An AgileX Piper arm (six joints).
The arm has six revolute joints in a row. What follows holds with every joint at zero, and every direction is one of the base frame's.
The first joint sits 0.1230 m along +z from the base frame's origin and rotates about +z.
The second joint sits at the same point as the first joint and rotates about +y.
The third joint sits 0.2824 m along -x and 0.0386 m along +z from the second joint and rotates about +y.
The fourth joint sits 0.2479 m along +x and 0.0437 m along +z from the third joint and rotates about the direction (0.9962, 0, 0.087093).
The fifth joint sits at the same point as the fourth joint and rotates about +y.
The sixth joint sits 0.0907 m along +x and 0.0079 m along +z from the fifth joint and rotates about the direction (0.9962, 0, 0.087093).
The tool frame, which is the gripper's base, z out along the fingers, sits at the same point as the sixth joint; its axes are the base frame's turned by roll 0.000, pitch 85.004 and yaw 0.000 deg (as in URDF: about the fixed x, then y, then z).
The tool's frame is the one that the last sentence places.
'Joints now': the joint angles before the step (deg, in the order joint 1, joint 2, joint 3, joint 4, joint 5, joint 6). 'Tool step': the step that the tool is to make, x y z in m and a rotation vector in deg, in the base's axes. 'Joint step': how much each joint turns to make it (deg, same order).
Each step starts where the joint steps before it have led.
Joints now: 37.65, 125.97, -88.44, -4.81, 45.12, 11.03
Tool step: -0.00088, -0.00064, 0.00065, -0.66, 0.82, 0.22
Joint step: 0.00, 0.00, -0.26, 0.14, 1.29, -0.39
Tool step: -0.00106, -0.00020, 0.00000, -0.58, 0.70, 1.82
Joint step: 0.00, 0.03, -0.12, 0.50, 0.88, -2.19
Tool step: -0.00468, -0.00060, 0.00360, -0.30, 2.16, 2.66
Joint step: 0.00, -0.64, 0.12, 2.14, 2.25, -3.96
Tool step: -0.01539, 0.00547, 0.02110, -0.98, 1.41, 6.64
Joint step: 1.68, -3.09, 0.24, 1.11, 4.44, -5.67
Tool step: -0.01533, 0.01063, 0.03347, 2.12, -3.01, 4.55
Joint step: 2.45, -4.56, 0.00, 0.00, 0.87, -2.14
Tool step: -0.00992, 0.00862, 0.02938, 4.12, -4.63, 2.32
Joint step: 1.78, -3.89, 0.00, 0.01, -2.32, -0.53
